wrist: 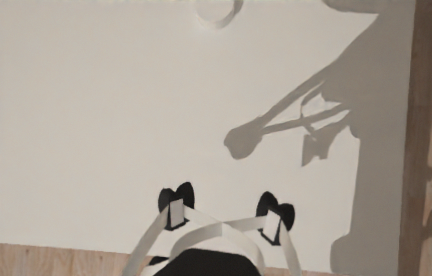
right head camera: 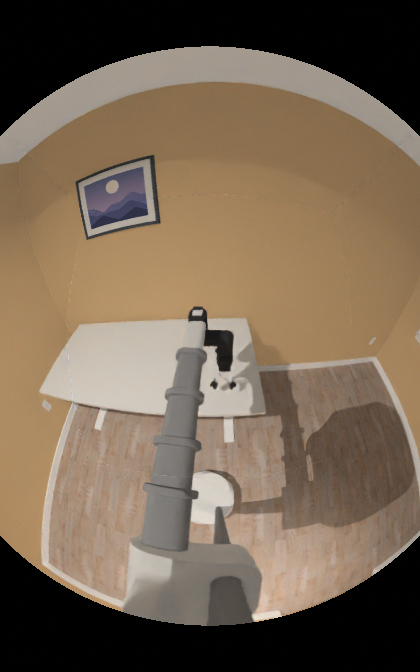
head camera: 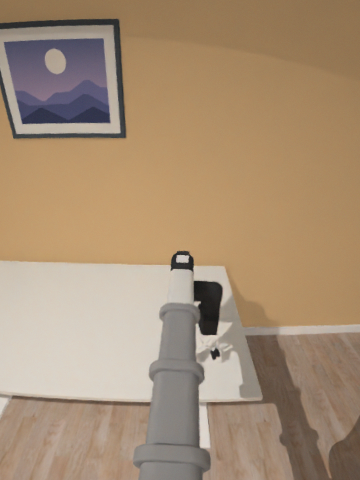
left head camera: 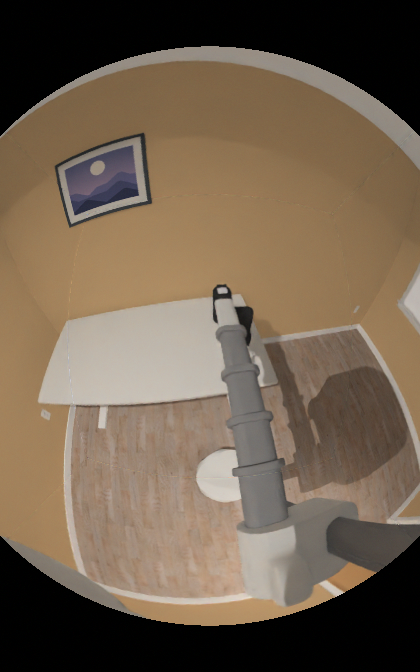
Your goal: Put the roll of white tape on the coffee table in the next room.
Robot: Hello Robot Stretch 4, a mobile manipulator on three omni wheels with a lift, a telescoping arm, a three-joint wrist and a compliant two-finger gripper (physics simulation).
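Where they show: gripper, fingertip midpoint: [wrist: 225, 202] [right head camera: 222, 387] [head camera: 202, 357]; robot's base, link origin: [right head camera: 204, 496].
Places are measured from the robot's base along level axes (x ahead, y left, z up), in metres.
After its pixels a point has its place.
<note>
The roll of white tape [wrist: 216, 23] @[x 0.746, y -0.050, z 0.712 m] lies on the white table [head camera: 75, 330] @[x 0.684, y 0.456, z 0.693 m] [left head camera: 135, 355] [right head camera: 125, 365] @[x 0.709, y 0.521, z 0.693 m] [wrist: 75, 100] @[x 0.634, y 0.132, z 0.693 m], partly cut off by the top edge of the wrist view. In the head views it does not show; the arm may hide it. My gripper [right head camera: 223, 384] @[x 0.546, y -0.087, z 0.785 m] [wrist: 225, 202] @[x 0.546, y -0.087, z 0.785 m] is open, with its two dark fingertips wide apart and no object between them. It hangs above the right part of the table, nearer the front edge than the tape. In the head camera view the arm partly hides the gripper. The coffee table does not show.
A round white seat or stool [left head camera: 215, 477] [right head camera: 212, 497] @[x 0.007, y -0.059, z 0.187 m] stands on the wooden floor in front of the table, below the arm. A tan wall with a framed mountain picture [head camera: 64, 85] @[x 1.179, y 0.545, z 1.635 m] [left head camera: 104, 180] [right head camera: 118, 197] @[x 1.180, y 0.532, z 1.636 m] rises behind the table. The arm's shadow falls across the table's right end.
</note>
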